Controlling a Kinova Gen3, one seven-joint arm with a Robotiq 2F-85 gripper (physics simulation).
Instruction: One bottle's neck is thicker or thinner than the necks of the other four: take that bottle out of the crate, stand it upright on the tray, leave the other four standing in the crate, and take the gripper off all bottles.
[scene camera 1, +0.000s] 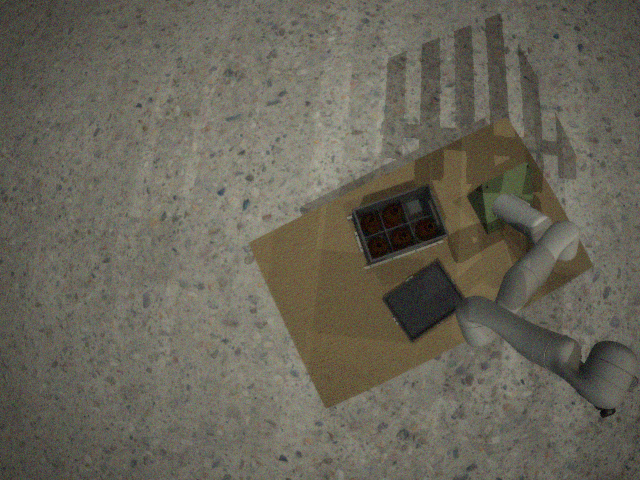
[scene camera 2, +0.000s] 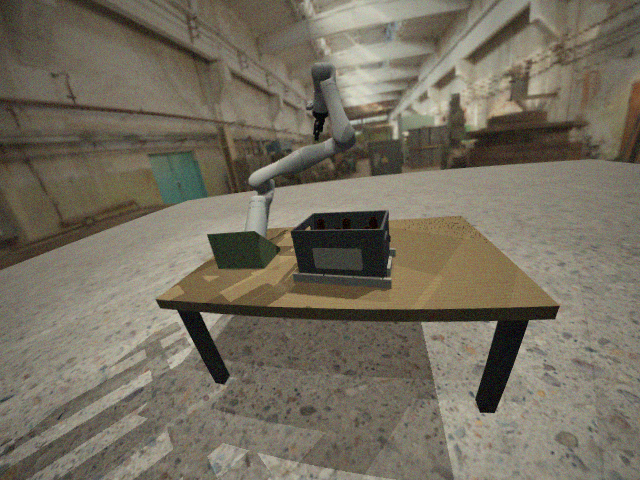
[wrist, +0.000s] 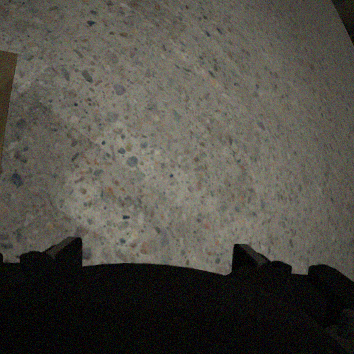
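Where they show: gripper, fingertip midpoint: (scene camera 2: 318, 136) (wrist: 156, 258); arm's base, link origin: (scene camera 1: 502, 205) (scene camera 2: 254, 242).
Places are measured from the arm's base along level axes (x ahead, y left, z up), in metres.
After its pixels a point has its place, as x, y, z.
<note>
A dark crate (scene camera 1: 366, 251) @(0.544, -0.032, 0.097) (scene camera 2: 338, 237) @(0.410, -0.171, 0.080) with six compartments stands on the table. Brown bottles stand in five of its compartments; one bottle (scene camera 1: 426, 227) @(0.327, -0.029, 0.087) is in the corner nearest the arm, and the compartment beside it at the far right is empty. The necks are too dark and small to compare. A dark tray (scene camera 1: 423, 300) @(0.405, 0.207, -0.069) lies beside the crate in scene camera 1's view, with no bottle on it. My gripper (scene camera 2: 316, 138) @(0.196, 0.500, 0.395) (wrist: 156, 258) @(0.196, 0.500, 0.395) is open and empty, high up and well away from the crate and the tray, with the floor below it in the wrist view.
A green wedge-shaped block (scene camera 1: 490, 219) @(0.057, 0.030, -0.023) (scene camera 2: 237, 251) @(-0.018, -0.097, 0.003) stands near the arm's base on the wooden table (scene camera 1: 330, 361) @(0.813, 0.287, -0.074) (scene camera 2: 454, 279) @(0.731, -0.139, -0.074). Pale strips (scene camera 2: 341, 280) @(0.405, -0.181, -0.057) run along the foot of the crate. The arm's elbow hangs over the table edge near the tray's corner in scene camera 1's view.
</note>
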